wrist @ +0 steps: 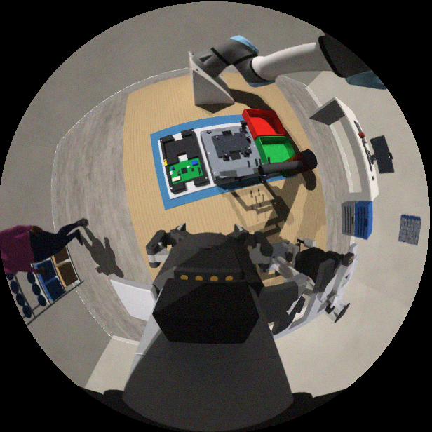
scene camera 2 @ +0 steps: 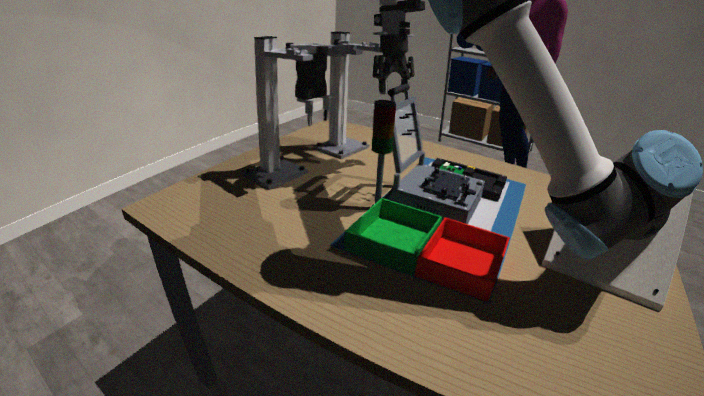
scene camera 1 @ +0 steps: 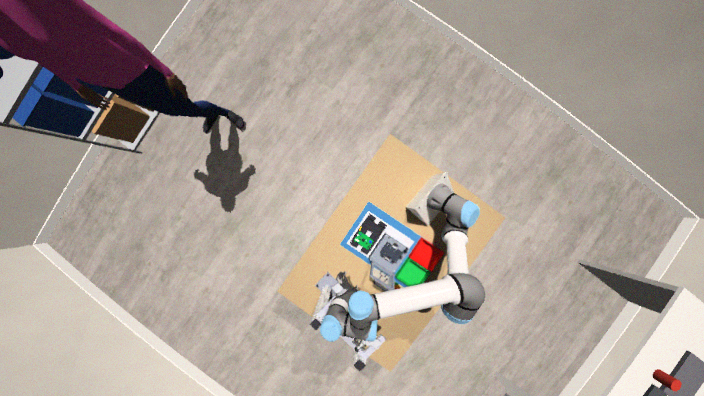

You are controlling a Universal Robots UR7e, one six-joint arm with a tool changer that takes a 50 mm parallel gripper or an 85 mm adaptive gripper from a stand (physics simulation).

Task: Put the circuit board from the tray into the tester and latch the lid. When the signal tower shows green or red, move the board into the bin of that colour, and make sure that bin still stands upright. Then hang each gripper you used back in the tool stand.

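Places are measured from the arm's base along level axes (x right, y ahead, z up), in millimetres.
Pixels of known places: hand at its tool point: [scene camera 2: 393, 29]; arm's base at its link origin: [scene camera 1: 435, 195].
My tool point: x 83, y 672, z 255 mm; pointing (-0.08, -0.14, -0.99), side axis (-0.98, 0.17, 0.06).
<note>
For each thing: its top centre in the pictures, then the offset to it from my tool point. "*": a spot on its surface instead.
- green circuit board at its top centre: [scene camera 2: 450, 170] [scene camera 1: 363, 240] dx +35, dy -200, dz -371 mm
- black tray at a spot on its surface: [scene camera 2: 492, 182] [scene camera 1: 372, 222] * dx +67, dy -322, dz -380 mm
- grey tester at a spot on its surface: [scene camera 2: 412, 180] * dx -162, dy -181, dz -338 mm
- signal tower at a spot on its surface: [scene camera 2: 384, 127] * dx -263, dy -152, dz -189 mm
- green bin at its top centre: [scene camera 2: 396, 223] [scene camera 1: 413, 275] dx -333, dy -241, dz -351 mm
- red bin at its top centre: [scene camera 2: 467, 246] [scene camera 1: 427, 255] dx -314, dy -390, dz -351 mm
- stand's second post at a spot on its surface: [scene camera 2: 338, 95] * dx -14, dy +173, dz -217 mm
The green circuit board [scene camera 1: 363, 241] [scene camera 2: 451, 169] [wrist: 186, 171] lies in the black tray [scene camera 1: 374, 225] [scene camera 2: 492, 182] [wrist: 180, 147]. The grey tester [scene camera 2: 412, 180] [wrist: 212, 165] has an empty nest; its lid [scene camera 1: 382, 276] [scene camera 2: 407, 132] stands open. The signal tower [scene camera 2: 384, 127] [wrist: 302, 162] looks unlit. The green bin [scene camera 1: 412, 272] [scene camera 2: 392, 237] [wrist: 275, 149] and red bin [scene camera 1: 426, 254] [scene camera 2: 465, 255] [wrist: 262, 123] stand upright. My adaptive gripper [scene camera 2: 394, 91] [wrist: 210, 230] is open and empty, high beside the tool stand [scene camera 2: 268, 110]. The parallel gripper [scene camera 2: 311, 80] [wrist: 316, 262] hangs in the stand.
The stand's second post [scene camera 2: 338, 95] rises nearer my gripper. My arm reaches over the table from its base plate [scene camera 1: 417, 202] [scene camera 2: 620, 275] [wrist: 207, 92]. A person [scene camera 1: 85, 40] [wrist: 47, 245] stands off the table near a shelf unit with blue and brown boxes.
</note>
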